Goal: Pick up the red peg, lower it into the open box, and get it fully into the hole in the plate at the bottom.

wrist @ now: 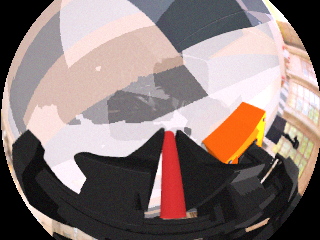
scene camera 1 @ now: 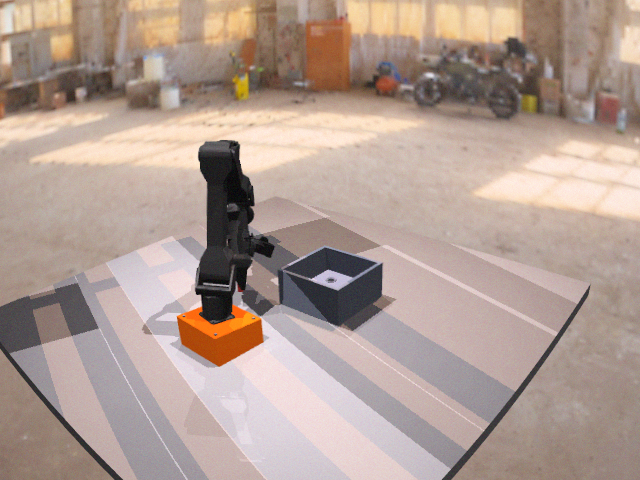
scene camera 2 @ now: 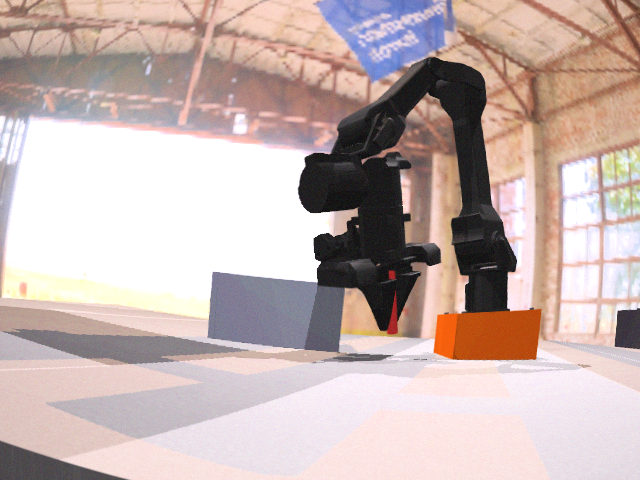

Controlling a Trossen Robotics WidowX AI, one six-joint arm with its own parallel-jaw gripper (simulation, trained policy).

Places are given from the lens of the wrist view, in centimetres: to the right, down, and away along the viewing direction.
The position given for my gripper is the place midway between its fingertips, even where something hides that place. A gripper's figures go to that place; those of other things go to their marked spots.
my gripper [wrist: 169, 132]: 1, 1, 10
red peg [wrist: 172, 206]: 0, 4, 3
